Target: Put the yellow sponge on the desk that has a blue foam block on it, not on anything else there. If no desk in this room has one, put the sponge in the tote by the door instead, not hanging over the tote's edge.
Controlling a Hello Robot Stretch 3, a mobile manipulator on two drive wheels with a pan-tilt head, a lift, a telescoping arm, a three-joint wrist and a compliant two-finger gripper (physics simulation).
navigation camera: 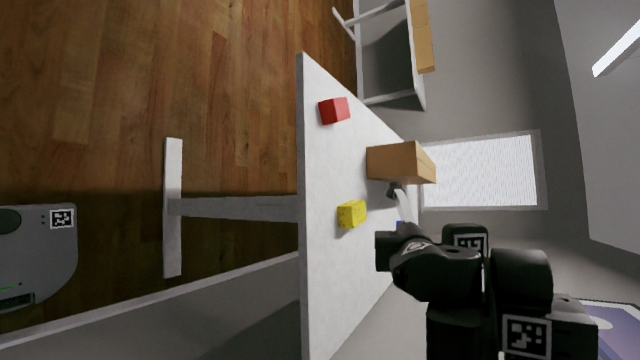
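The yellow sponge (352, 214) lies on the white top of the near desk (330, 290), apart from the other things on it. A small bit of a blue object (398, 224) shows at the gripper's edge, over the same desk top; most of it is hidden behind the gripper. My gripper (394, 212) is open, beyond the sponge toward the desk's far side, and does not touch the sponge. One pale finger with a dark tip shows near the cardboard box; the other finger is hidden. The tote does not show.
The view is turned sideways. A red block (334, 111) and a cardboard box (392, 163) stand on the same desk. Another desk (419, 90) with a long cardboard box (422, 37) stands by the wall. A window (480, 171) is behind. My base (37, 255) is at the left edge.
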